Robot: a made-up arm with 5 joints. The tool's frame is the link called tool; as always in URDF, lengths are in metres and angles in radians. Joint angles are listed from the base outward.
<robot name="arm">
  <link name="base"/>
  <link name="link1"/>
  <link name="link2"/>
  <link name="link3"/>
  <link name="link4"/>
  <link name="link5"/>
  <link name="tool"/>
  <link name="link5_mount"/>
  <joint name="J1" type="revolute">
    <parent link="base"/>
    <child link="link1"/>
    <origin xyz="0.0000 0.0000 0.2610"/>
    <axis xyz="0 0 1"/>
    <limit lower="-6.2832" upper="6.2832"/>
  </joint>
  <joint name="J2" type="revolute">
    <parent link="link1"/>
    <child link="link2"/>
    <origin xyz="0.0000 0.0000 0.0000"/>
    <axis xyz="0 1 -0.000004"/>
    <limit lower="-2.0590" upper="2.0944"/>
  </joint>
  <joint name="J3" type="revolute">
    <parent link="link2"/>
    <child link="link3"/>
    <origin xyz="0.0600 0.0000 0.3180"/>
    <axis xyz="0 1 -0.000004"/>
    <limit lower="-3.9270" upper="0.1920"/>
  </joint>
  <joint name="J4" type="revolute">
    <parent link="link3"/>
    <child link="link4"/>
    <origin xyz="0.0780 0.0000 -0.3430"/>
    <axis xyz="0 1 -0.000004"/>
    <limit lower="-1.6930" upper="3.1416"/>
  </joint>
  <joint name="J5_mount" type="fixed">
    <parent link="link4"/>
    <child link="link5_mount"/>
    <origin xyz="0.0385 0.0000 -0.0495"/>
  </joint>
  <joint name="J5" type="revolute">
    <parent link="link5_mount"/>
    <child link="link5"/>
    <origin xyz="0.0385 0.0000 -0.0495"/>
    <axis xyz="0 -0.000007 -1"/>
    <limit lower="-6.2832" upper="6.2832"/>
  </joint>
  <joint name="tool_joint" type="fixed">
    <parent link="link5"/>
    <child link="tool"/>
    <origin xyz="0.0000 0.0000 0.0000" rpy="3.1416 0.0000 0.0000"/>
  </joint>
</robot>
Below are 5 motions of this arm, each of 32 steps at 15 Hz.
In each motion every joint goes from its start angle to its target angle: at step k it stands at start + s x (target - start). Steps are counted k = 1, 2, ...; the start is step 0. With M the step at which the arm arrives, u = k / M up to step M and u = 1 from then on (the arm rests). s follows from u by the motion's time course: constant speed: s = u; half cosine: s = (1 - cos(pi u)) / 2; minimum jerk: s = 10 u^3 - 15 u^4 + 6 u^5.
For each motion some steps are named. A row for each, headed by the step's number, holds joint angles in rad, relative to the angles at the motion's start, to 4 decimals.
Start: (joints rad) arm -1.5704 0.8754 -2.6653 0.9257 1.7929
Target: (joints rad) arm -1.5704 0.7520 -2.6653 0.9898 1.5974
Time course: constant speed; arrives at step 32
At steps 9, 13, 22, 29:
9: 0.0000 -0.0347 0.0000 0.0180 -0.0550
13: 0.0000 -0.0501 0.0000 0.0260 -0.0794
22: 0.0000 -0.0848 0.0000 0.0441 -0.1344
29: 0.0000 -0.1118 0.0000 0.0581 -0.1772

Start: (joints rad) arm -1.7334 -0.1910 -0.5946 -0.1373 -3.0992
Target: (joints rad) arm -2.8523 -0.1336 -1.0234 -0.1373 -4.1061
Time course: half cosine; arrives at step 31
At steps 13, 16, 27, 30, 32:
13: -0.4192 0.0215 -0.1607 0.0000 -0.3773
16: -0.5878 0.0302 -0.2253 0.0000 -0.5289
27: -1.0736 0.0551 -0.4114 0.0000 -0.9661
30: -1.1160 0.0573 -0.4277 0.0000 -1.0043
32: -1.1189 0.0574 -0.4288 0.0000 -1.0069

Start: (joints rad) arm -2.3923 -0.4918 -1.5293 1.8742 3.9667
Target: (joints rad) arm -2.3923 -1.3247 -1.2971 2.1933 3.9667
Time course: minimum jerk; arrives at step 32
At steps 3, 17, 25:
3: 0.0000 -0.0059 0.0017 0.0023 0.0000
17: 0.0000 -0.4651 0.1297 0.1782 0.0000
25: 0.0000 -0.7718 0.2152 0.2957 0.0000

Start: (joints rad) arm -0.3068 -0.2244 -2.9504 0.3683 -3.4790
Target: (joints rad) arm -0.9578 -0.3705 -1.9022 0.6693 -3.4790
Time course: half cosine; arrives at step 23
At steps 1, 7, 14, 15, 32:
1: -0.0030 -0.0007 0.0049 0.0014 0.0000
7: -0.1378 -0.0309 0.2219 0.0637 0.0000
14: -0.4345 -0.0975 0.6996 0.2009 0.0000
15: -0.4753 -0.1067 0.7652 0.2197 0.0000
32: -0.6510 -0.1461 1.0482 0.3010 0.0000

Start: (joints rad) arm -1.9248 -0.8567 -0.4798 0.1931 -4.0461
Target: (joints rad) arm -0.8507 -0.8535 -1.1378 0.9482 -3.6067
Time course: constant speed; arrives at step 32
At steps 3, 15, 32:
3: 0.1007 0.0003 -0.0617 0.0708 0.0412
15: 0.5035 0.0015 -0.3084 0.3540 0.2060
32: 1.0741 0.0032 -0.6580 0.7551 0.4394

